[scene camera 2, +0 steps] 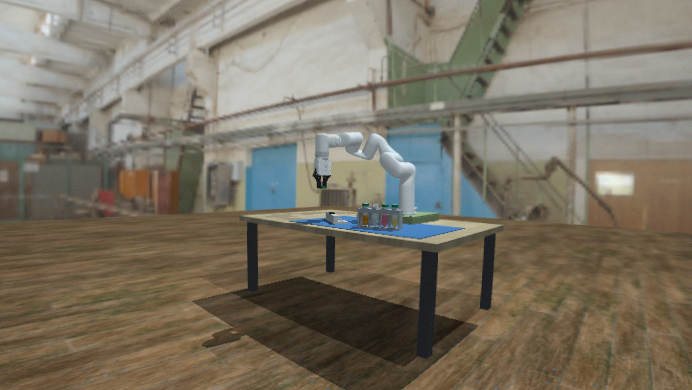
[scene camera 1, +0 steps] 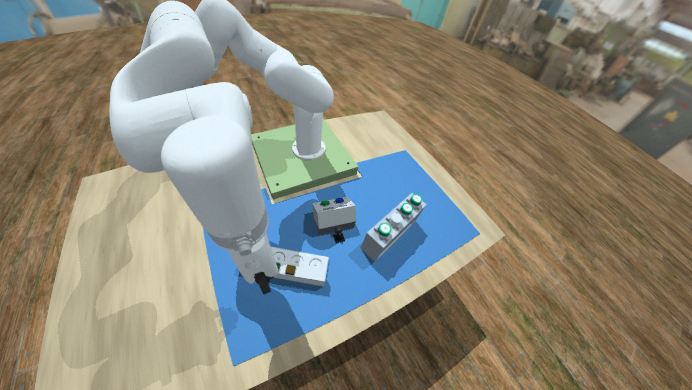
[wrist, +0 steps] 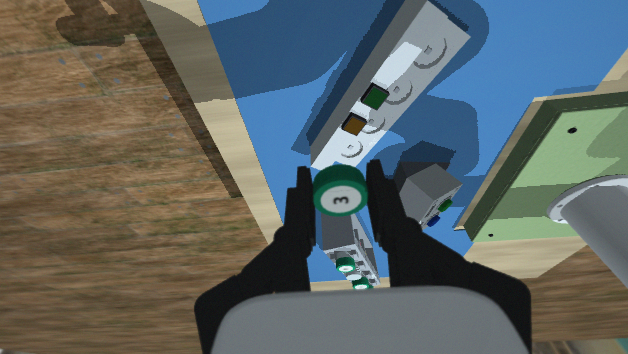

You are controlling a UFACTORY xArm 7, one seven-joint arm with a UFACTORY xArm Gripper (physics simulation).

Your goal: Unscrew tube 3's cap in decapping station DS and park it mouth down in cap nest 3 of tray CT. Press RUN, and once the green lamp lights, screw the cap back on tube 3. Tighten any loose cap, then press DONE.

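Pixels of known places: gripper, fingertip midpoint: (scene camera 2: 321,188) (wrist: 338,178); arm's base at its link origin: (scene camera 2: 406,213) (scene camera 1: 308,148) (wrist: 588,199).
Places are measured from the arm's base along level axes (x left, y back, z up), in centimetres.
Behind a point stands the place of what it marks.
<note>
My gripper (scene camera 1: 263,284) (scene camera 2: 323,182) @(x -28.5, y -45.4, z 15.1 cm) (wrist: 338,178) @(x -28.5, y -45.4, z 15.1 cm) is shut on the green cap with a white top marked 3 (scene camera 2: 324,187) @(x -26.1, y -45.6, z 15.6 cm) (wrist: 340,200) @(x -27.9, y -45.4, z 16.4 cm). The cap's marked top faces the wrist camera. In the scene camera 2 view they hang high above the table. The white tray CT (scene camera 1: 315,279) @(x -17.9, y -47.1, z 0.6 cm) (wrist: 445,25) @(x -30.9, y -32.4, z -2.8 cm) has round nests, and those that show hold no caps; the arm hides its left end in the scene camera 1 view. Station DS (scene camera 1: 372,246) @(x -0.3, y -45.9, z 2.1 cm) (wrist: 337,234) @(x -0.4, y -45.7, z 3.1 cm) holds a row of tubes. Its uncapped tube (scene camera 1: 396,219) @(x 7.3, y -43.8, z 8.1 cm) stands between green-capped ones. The tray's green lamp (wrist: 375,96) @(x -26.2, y -40.1, z 1.5 cm) looks dark.
A grey box (scene camera 1: 334,218) @(x -5.8, y -33.5, z 2.1 cm) (wrist: 425,187) @(x -10.3, y -31.6, z 2.0 cm) with a green button (scene camera 1: 325,203) @(x -6.4, y -28.6, z 3.6 cm) (wrist: 445,205) @(x -7.0, y -28.3, z 3.4 cm) and a blue button (scene camera 1: 339,200) @(x -1.9, y -29.0, z 3.3 cm) (wrist: 433,221) @(x -2.6, y -29.1, z 3.4 cm) stands between tray and station. An amber lamp square (scene camera 1: 290,270) @(x -22.7, y -42.7, z 1.5 cm) (wrist: 354,124) @(x -22.9, y -42.4, z 1.5 cm) is on the tray. The arm stands on a green base plate (scene camera 1: 280,165) @(x -12.8, y -4.5, z -0.5 cm).
</note>
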